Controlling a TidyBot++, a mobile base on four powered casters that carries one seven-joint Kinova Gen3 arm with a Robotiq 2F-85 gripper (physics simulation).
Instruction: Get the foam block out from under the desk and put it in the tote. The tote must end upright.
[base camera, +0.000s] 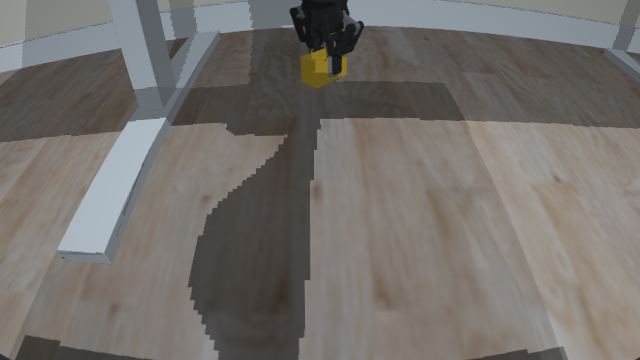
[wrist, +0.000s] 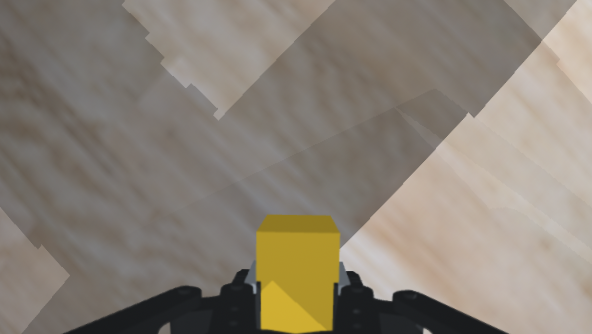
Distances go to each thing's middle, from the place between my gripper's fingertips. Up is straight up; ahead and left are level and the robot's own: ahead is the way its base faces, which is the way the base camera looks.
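There's a yellow foam block (base camera: 314, 66), and it is 10 mm above my hand.
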